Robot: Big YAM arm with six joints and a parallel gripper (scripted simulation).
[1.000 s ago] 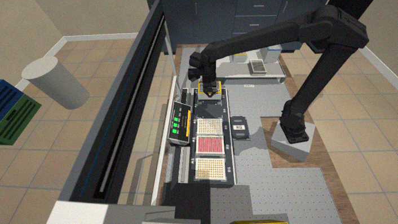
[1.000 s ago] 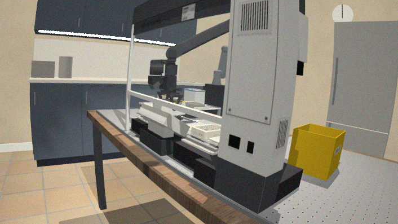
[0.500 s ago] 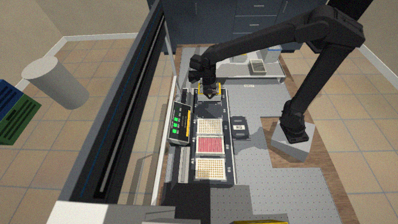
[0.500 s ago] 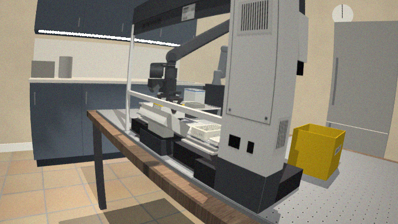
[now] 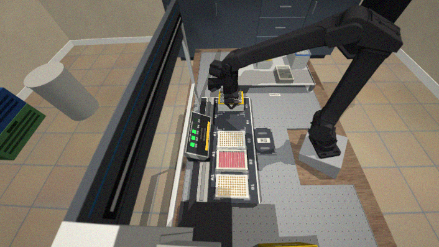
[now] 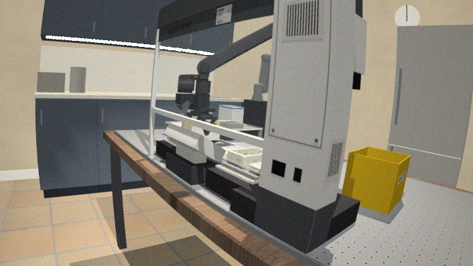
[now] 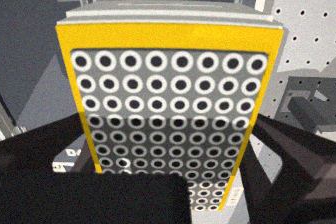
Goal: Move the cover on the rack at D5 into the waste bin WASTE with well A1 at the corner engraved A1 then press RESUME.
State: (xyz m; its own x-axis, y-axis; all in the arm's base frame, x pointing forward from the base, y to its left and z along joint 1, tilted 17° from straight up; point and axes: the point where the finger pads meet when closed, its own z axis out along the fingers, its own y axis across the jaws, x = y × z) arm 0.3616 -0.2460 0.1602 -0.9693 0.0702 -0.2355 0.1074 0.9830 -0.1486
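Now: the tip rack 10 mm ahead of my hand and 10 mm above it. From my hand the other things lie so: spare nest RG: 190 mm to the left, 140 mm behind, 90 mm below; then liquid handler tower: 590 mm to the left, 230 mm ahead, 180 mm above; then shelf: 290 mm behind, 260 mm to the right, 40 mm below.
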